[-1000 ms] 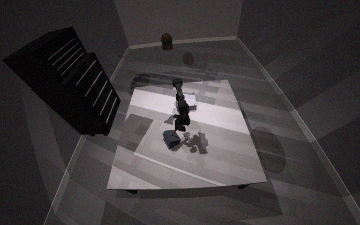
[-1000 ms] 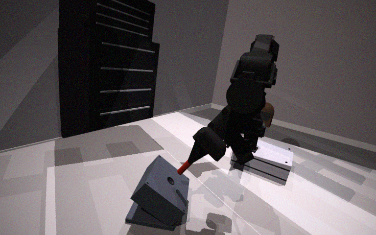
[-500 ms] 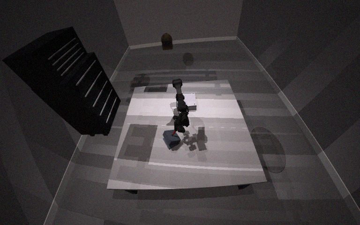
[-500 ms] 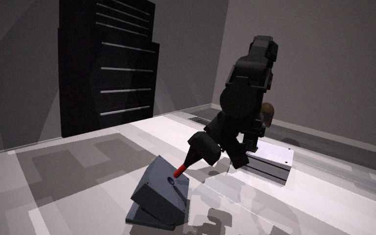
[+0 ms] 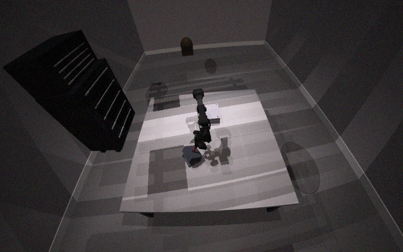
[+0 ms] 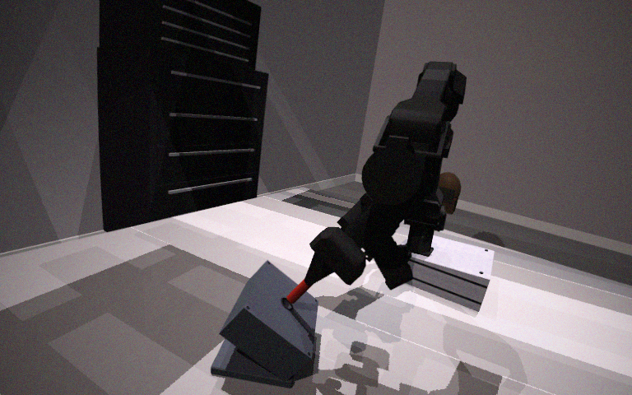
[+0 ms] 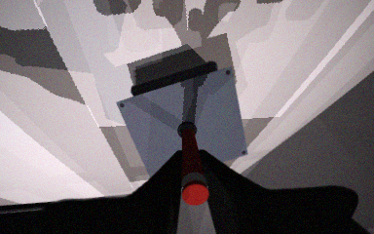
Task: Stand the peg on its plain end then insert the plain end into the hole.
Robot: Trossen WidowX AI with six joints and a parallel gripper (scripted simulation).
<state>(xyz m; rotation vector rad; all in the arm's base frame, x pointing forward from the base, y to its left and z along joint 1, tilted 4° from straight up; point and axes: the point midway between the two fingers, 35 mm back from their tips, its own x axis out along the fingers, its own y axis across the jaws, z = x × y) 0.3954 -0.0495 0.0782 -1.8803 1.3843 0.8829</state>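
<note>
The grey sloped panel is 2 cm ahead of my gripper tip, 4 cm to the right of it and 7 cm below it. From my gripper tip the other things lie so: red peg (1 cm to the left, 1 cm above).
</note>
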